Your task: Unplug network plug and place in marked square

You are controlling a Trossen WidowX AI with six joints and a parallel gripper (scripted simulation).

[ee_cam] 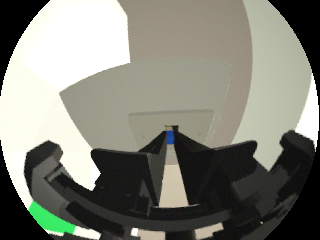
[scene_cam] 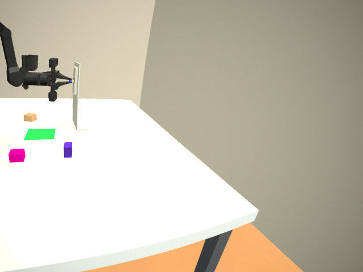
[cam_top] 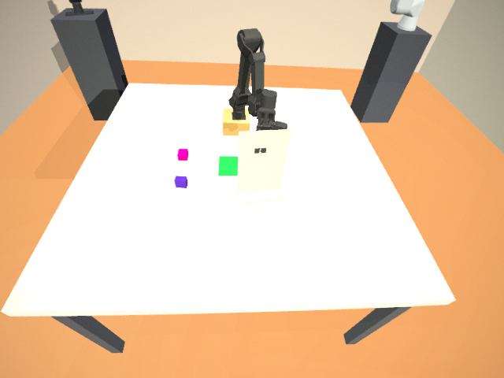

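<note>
My gripper tip is now 14 cm past the green marked square, 9 cm to the left of it and 21 cm above it. The rest, counted from my gripper tip: network plug right at my gripper tip; upright panel 3 cm ahead, 8 cm below.
</note>
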